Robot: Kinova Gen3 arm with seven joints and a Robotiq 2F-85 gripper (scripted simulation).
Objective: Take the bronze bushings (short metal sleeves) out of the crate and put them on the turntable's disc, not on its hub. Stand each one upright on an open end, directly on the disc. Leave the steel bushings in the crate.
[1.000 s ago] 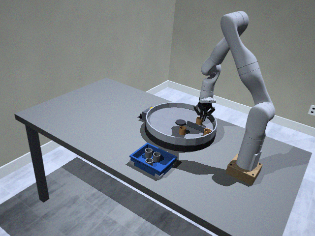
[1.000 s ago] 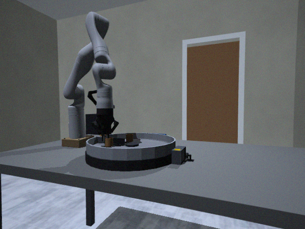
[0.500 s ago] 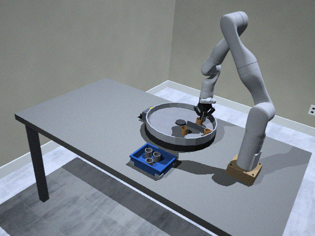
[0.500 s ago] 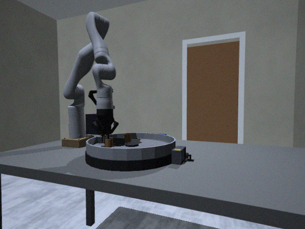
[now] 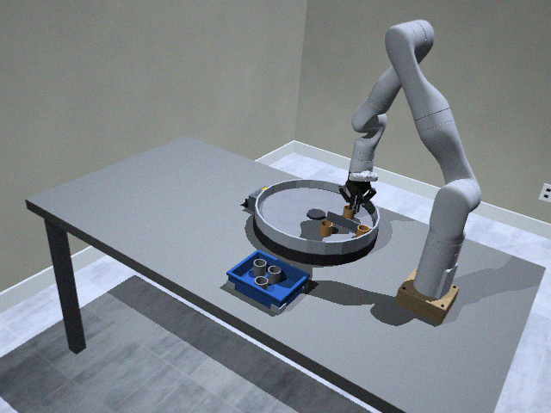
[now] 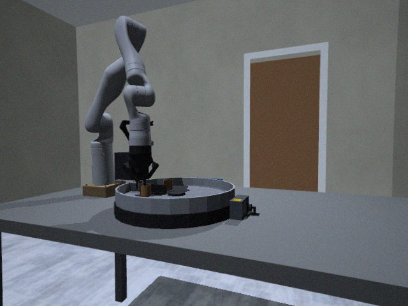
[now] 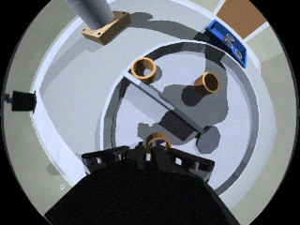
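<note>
Now: hand 9 cm short of the turntable disc, 9 cm to the right of it and 4 cm above it.
</note>
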